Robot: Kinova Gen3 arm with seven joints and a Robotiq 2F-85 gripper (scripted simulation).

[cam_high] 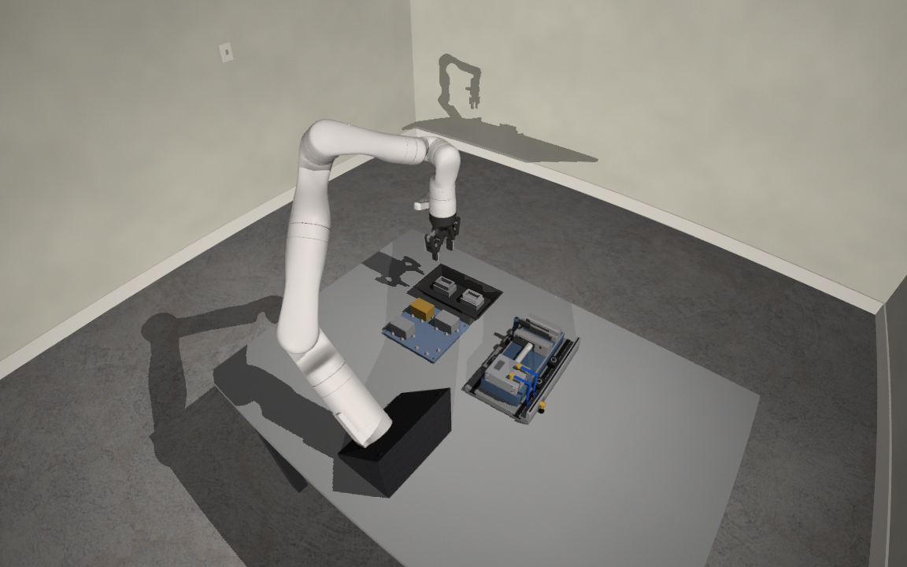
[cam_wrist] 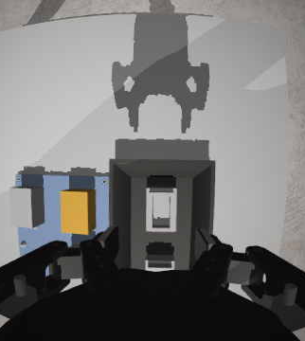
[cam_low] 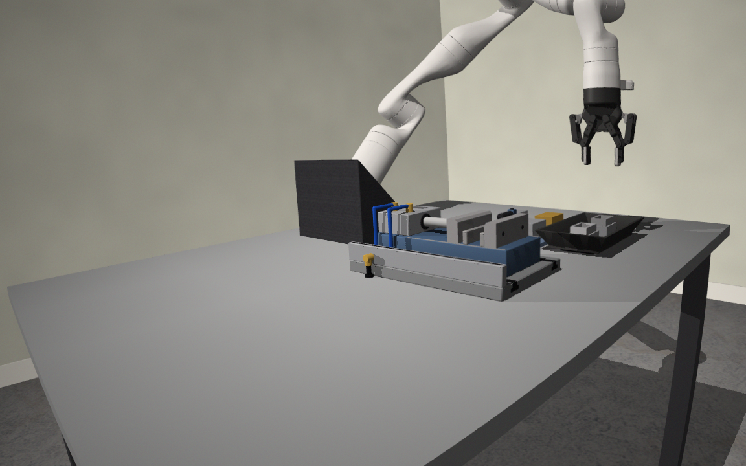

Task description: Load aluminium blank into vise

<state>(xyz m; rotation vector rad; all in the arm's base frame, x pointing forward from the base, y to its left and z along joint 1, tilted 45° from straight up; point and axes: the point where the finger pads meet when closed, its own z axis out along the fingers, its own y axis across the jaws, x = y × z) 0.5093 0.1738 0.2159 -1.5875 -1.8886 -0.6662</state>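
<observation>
Now: the aluminium blank 210 mm behind my hand, 30 mm to the right of it and 140 mm below it. From my hand the other things lie so: brass blank: 120 mm behind, 20 mm to the right, 140 mm below.
</observation>
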